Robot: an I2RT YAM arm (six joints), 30 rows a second.
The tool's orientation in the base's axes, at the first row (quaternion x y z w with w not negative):
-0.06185 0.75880 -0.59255 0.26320
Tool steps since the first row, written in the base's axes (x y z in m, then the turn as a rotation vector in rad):
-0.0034 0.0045 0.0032 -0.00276 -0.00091 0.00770
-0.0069 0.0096 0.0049 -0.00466 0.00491 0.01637
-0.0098 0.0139 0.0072 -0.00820 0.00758 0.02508
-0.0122 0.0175 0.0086 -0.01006 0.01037 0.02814
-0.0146 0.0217 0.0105 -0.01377 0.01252 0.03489
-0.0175 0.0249 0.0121 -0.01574 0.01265 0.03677
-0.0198 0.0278 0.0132 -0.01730 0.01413 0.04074
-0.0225 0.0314 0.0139 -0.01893 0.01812 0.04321
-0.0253 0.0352 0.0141 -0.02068 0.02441 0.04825
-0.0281 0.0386 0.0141 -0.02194 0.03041 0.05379
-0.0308 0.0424 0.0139 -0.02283 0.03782 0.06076
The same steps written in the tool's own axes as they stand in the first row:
0.0000 -0.0024 -0.0060 0.00021 -0.00804 -0.00174
0.0004 -0.0033 -0.0124 -0.00335 -0.01485 -0.00906
0.0004 -0.0048 -0.0178 -0.00425 -0.02296 -0.01444
0.0005 -0.0056 -0.0223 -0.00480 -0.02541 -0.01822
0.0002 -0.0067 -0.0274 -0.00470 -0.03188 -0.02292
0.0009 -0.0079 -0.0318 -0.00369 -0.03403 -0.02426
0.0013 -0.0086 -0.0356 -0.00425 -0.03764 -0.02691
0.0019 -0.0087 -0.0401 -0.00528 -0.03913 -0.03153
0.0027 -0.0084 -0.0447 -0.00798 -0.04239 -0.03861
0.0037 -0.0081 -0.0490 -0.01115 -0.04608 -0.04529
0.0046 -0.0074 -0.0535 -0.01567 -0.05062 -0.05325

